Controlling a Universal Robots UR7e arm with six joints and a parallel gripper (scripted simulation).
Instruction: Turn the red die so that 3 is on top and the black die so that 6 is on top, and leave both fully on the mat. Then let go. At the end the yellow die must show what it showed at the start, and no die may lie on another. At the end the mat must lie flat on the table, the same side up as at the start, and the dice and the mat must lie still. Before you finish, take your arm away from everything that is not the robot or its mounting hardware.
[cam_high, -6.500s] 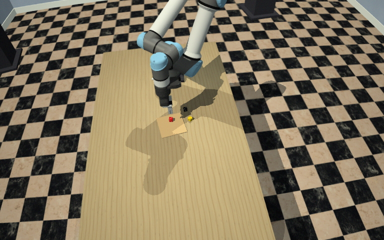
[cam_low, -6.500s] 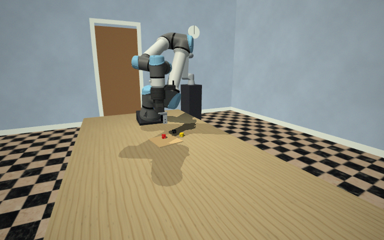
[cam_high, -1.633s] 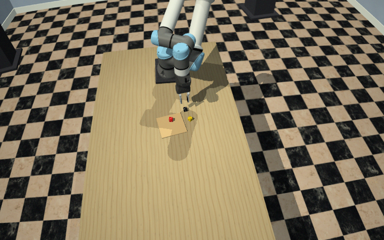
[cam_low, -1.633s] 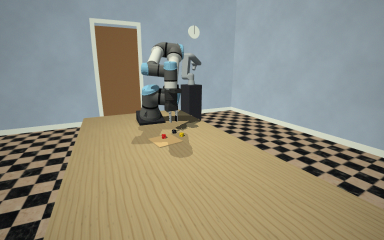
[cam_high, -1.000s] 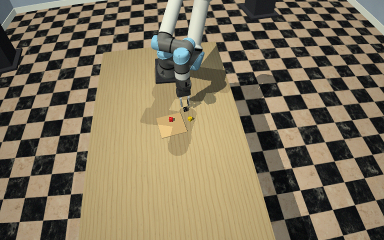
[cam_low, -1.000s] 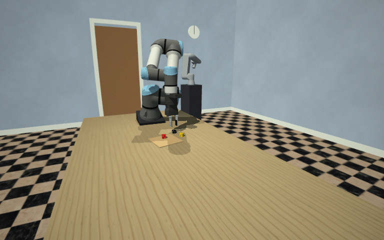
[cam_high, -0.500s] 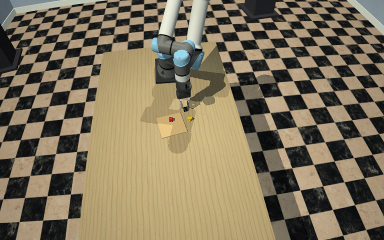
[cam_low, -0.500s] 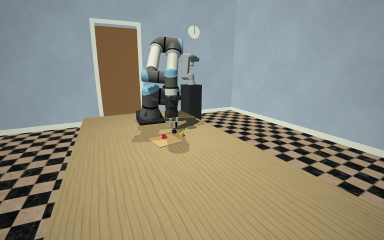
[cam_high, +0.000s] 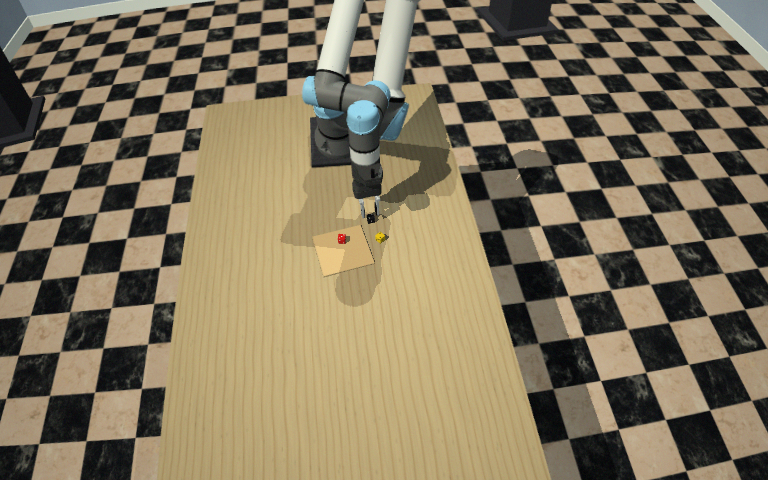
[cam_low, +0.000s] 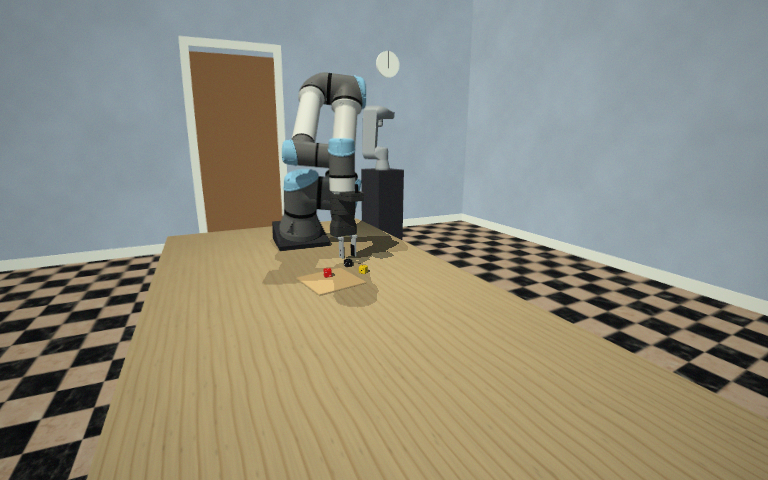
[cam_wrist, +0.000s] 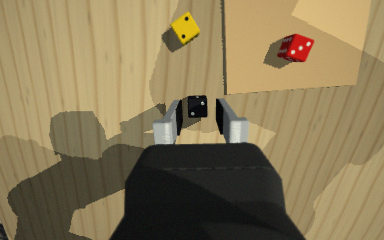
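Now: hand 4 cm above the black die. Round my hand: red die (5 cm ahead, 9 cm to the right, 3 cm below); then yellow die (7 cm ahead, 1 cm to the left, 4 cm below); then tan mat (8 cm ahead, 10 cm to the right, 5 cm below).
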